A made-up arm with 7 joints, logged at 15 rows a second.
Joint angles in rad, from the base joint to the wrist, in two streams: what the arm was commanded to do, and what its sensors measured. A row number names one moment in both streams.
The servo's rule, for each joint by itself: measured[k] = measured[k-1] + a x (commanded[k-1-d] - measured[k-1]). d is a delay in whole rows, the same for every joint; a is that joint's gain. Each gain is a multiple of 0.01, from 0.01 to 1. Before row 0 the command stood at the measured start. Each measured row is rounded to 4 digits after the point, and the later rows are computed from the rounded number. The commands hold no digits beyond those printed.
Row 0, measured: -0.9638, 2.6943, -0.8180, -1.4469, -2.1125, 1.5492, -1.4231
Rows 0 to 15, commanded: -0.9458, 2.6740, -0.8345, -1.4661, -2.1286, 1.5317, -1.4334; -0.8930, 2.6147, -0.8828, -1.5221, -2.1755, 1.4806, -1.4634; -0.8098, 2.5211, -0.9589, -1.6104, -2.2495, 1.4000, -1.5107; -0.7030, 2.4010, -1.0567, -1.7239, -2.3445, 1.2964, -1.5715; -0.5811, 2.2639, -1.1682, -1.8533, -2.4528, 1.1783, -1.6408; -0.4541, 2.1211, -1.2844, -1.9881, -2.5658, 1.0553, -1.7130; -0.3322, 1.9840, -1.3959, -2.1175, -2.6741, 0.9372, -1.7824; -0.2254, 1.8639, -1.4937, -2.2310, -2.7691, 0.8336, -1.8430; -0.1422, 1.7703, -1.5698, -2.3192, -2.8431, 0.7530, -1.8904; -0.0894, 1.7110, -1.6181, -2.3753, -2.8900, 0.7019, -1.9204; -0.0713, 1.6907, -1.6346, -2.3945, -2.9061, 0.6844, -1.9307; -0.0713, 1.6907, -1.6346, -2.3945, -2.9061, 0.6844, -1.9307; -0.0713, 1.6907, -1.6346, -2.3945, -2.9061, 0.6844, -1.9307; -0.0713, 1.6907, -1.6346, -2.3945, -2.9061, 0.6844, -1.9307; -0.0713, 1.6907, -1.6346, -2.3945, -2.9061, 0.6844, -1.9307; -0.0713, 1.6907, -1.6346, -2.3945, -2.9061, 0.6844, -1.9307
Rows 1 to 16, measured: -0.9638, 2.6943, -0.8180, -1.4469, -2.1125, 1.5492, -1.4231; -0.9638, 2.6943, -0.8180, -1.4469, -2.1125, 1.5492, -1.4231; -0.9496, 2.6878, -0.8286, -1.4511, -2.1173, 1.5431, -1.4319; -0.9049, 2.6644, -0.8633, -1.4667, -2.1348, 1.5212, -1.4587; -0.8298, 2.6185, -0.9245, -1.4983, -2.1692, 1.4788, -1.5029; -0.7296, 2.5489, -1.0091, -1.5479, -2.2218, 1.4150, -1.5612; -0.6123, 2.4577, -1.1109, -1.6151, -2.2911, 1.3322, -1.6289; -0.4873, 2.3500, -1.2219, -1.6972, -2.3735, 1.2353, -1.7004; -0.3648, 2.2329, -1.3333, -1.7897, -2.4637, 1.1310, -1.7701; -0.2547, 2.1148, -1.4360, -1.8868, -2.5553, 1.0269, -1.8321; -0.1658, 2.0046, -1.5216, -1.9819, -2.6416, 0.9310, -1.8817; -0.1054, 1.9106, -1.5834, -2.0684, -2.7161, 0.8508, -1.9146; -0.0785, 1.8402, -1.6162, -2.1401, -2.7731, 0.7926, -1.9283; -0.0728, 1.7924, -1.6280, -2.1961, -2.8130, 0.7547, -1.9303; -0.0716, 1.7599, -1.6322, -2.2397, -2.8409, 0.7301, -1.9306; -0.0714, 1.7378, -1.6337, -2.2738, -2.8605, 0.7141, -1.9307
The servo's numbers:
d 2
a 0.79 0.32 0.64 0.22 0.30 0.35 0.85

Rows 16 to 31, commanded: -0.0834, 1.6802, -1.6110, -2.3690, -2.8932, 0.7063, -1.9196; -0.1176, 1.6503, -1.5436, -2.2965, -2.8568, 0.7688, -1.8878; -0.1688, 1.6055, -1.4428, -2.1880, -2.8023, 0.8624, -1.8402; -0.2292, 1.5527, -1.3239, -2.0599, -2.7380, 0.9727, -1.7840; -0.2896, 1.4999, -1.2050, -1.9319, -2.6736, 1.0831, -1.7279; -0.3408, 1.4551, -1.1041, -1.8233, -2.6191, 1.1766, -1.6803; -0.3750, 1.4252, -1.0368, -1.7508, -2.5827, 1.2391, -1.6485; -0.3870, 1.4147, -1.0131, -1.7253, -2.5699, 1.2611, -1.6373; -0.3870, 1.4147, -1.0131, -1.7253, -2.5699, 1.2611, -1.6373; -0.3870, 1.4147, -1.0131, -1.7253, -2.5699, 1.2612, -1.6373; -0.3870, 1.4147, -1.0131, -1.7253, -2.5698, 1.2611, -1.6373; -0.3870, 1.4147, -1.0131, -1.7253, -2.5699, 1.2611, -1.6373; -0.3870, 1.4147, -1.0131, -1.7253, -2.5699, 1.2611, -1.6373; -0.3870, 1.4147, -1.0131, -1.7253, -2.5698, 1.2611, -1.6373; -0.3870, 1.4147, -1.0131, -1.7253, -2.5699, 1.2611, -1.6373; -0.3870, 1.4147, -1.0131, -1.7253, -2.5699, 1.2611, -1.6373
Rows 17 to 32, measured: -0.0713, 1.7227, -1.6343, -2.3004, -2.8742, 0.7037, -1.9307; -0.0713, 1.7125, -1.6345, -2.3211, -2.8838, 0.6969, -1.9307; -0.0809, 1.7022, -1.6195, -2.3316, -2.8866, 0.7002, -1.9213; -0.1099, 1.6856, -1.5709, -2.3239, -2.8777, 0.7242, -1.8928; -0.1564, 1.6600, -1.4889, -2.2940, -2.8551, 0.7726, -1.8481; -0.2139, 1.6257, -1.3833, -2.2425, -2.8200, 0.8426, -1.7936; -0.2737, 1.5854, -1.2692, -2.1742, -2.7761, 0.9268, -1.7378; -0.3267, 1.5437, -1.1635, -2.0970, -2.7290, 1.0142, -1.6889; -0.3649, 1.5058, -1.0824, -2.0208, -2.6851, 1.0929, -1.6546; -0.3824, 1.4766, -1.0380, -1.9558, -2.6505, 1.1518, -1.6399; -0.3860, 1.4568, -1.0221, -1.9051, -2.6263, 1.1901, -1.6377; -0.3868, 1.4433, -1.0163, -1.8655, -2.6094, 1.2150, -1.6374; -0.3870, 1.4341, -1.0143, -1.8347, -2.5975, 1.2311, -1.6373; -0.3870, 1.4279, -1.0135, -1.8106, -2.5892, 1.2416, -1.6373; -0.3870, 1.4237, -1.0132, -1.7918, -2.5834, 1.2484, -1.6373; -0.3870, 1.4208, -1.0131, -1.7772, -2.5793, 1.2528, -1.6373
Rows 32 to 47, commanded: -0.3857, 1.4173, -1.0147, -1.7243, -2.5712, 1.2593, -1.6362; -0.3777, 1.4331, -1.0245, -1.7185, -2.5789, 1.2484, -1.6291; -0.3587, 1.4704, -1.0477, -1.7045, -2.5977, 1.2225, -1.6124; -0.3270, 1.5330, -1.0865, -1.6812, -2.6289, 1.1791, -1.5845; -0.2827, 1.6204, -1.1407, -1.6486, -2.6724, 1.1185, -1.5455; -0.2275, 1.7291, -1.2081, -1.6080, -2.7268, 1.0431, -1.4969; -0.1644, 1.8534, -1.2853, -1.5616, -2.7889, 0.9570, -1.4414; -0.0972, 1.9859, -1.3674, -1.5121, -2.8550, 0.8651, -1.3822; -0.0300, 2.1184, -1.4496, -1.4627, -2.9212, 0.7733, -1.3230; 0.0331, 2.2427, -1.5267, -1.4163, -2.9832, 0.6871, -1.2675; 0.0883, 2.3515, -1.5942, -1.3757, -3.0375, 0.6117, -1.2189; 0.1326, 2.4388, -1.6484, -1.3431, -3.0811, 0.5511, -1.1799; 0.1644, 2.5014, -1.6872, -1.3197, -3.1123, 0.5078, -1.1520; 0.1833, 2.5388, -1.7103, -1.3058, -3.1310, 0.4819, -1.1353; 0.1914, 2.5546, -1.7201, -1.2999, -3.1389, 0.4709, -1.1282; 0.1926, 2.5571, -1.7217, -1.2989, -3.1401, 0.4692, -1.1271
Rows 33 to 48, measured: -0.3870, 1.4188, -1.0131, -1.7658, -2.5765, 1.2557, -1.6373; -0.3870, 1.4175, -1.0131, -1.7569, -2.5745, 1.2576, -1.6373; -0.3860, 1.4174, -1.0141, -1.7497, -2.5735, 1.2582, -1.6364; -0.3794, 1.4224, -1.0208, -1.7428, -2.5751, 1.2548, -1.6302; -0.3630, 1.4378, -1.0380, -1.7344, -2.5819, 1.2435, -1.6151; -0.3346, 1.4683, -1.0690, -1.7227, -2.5960, 1.2210, -1.5891; -0.2936, 1.5170, -1.1149, -1.7064, -2.6189, 1.1851, -1.5520; -0.2414, 1.5849, -1.1745, -1.6848, -2.6513, 1.1354, -1.5052; -0.1806, 1.6708, -1.2454, -1.6577, -2.6926, 1.0730, -1.4510; -0.1147, 1.7716, -1.3235, -1.6257, -2.7413, 1.0002, -1.3925; -0.0478, 1.8826, -1.4042, -1.5898, -2.7953, 0.9208, -1.3334; 0.0161, 1.9978, -1.4826, -1.5516, -2.8517, 0.8390, -1.2774; 0.0731, 2.1110, -1.5540, -1.5129, -2.9074, 0.7594, -1.2277; 0.1201, 2.2159, -1.6144, -1.4755, -2.9595, 0.6865, -1.1871; 0.1551, 2.3073, -1.6610, -1.4412, -3.0053, 0.6240, -1.1573; 0.1774, 2.3814, -1.6926, -1.4114, -3.0430, 0.5743, -1.1386
